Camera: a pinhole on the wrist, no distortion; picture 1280 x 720 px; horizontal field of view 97.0 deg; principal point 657.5 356.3 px. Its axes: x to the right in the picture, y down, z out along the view. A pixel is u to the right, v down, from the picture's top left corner.
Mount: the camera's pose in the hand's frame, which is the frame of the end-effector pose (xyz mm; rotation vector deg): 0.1 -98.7 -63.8 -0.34 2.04 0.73
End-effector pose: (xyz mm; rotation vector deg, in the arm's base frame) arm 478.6 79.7 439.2 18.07 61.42 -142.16
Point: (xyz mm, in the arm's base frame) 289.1 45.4 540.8
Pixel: 1104.6 240.0
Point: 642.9 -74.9 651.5
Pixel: 312.1 602.3
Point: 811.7 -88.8 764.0
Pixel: 97.3 579.2
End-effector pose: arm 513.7 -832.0 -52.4 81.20 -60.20 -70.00
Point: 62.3 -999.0 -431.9
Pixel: 807.4 108.9
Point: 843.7 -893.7 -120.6
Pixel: behind the camera
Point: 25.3 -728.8 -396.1
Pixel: 523.9 97.5
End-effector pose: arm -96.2 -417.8 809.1 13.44 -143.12 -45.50
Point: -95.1 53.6 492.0
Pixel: 334.8 688.7
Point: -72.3 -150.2 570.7
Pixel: 310.8 650.0
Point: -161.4 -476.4 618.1
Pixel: 620.8 187.5
